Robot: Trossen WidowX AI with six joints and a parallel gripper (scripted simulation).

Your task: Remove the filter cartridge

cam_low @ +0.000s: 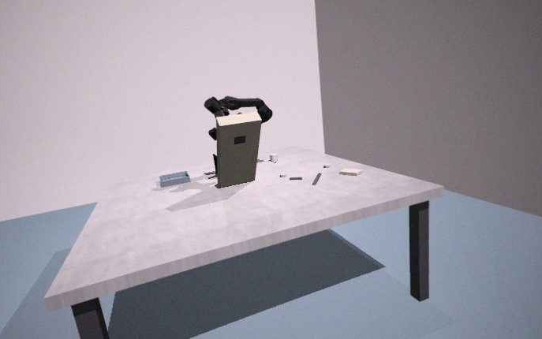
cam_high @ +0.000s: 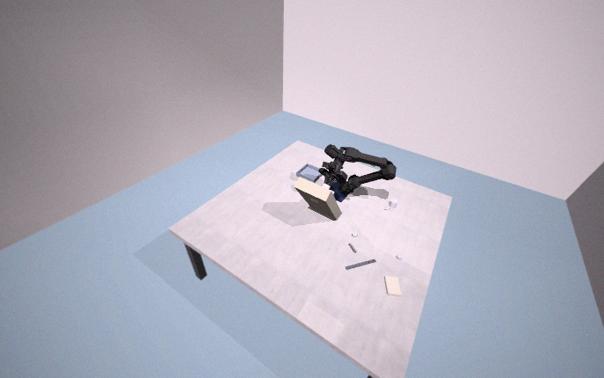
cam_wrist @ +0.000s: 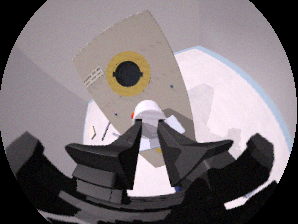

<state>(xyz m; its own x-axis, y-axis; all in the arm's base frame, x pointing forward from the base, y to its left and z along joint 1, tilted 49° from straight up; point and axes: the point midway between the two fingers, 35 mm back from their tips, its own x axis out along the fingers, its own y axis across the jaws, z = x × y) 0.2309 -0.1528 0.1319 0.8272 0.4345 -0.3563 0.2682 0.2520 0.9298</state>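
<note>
The round cartridge lies 1 cm below my gripper tip and 1 cm ahead of it. From my gripper tip the other things lie so: beige service panel (5 cm below, 5 cm ahead); then blue-grey tray (33 cm behind, 29 cm to the right, 23 cm below).
</note>
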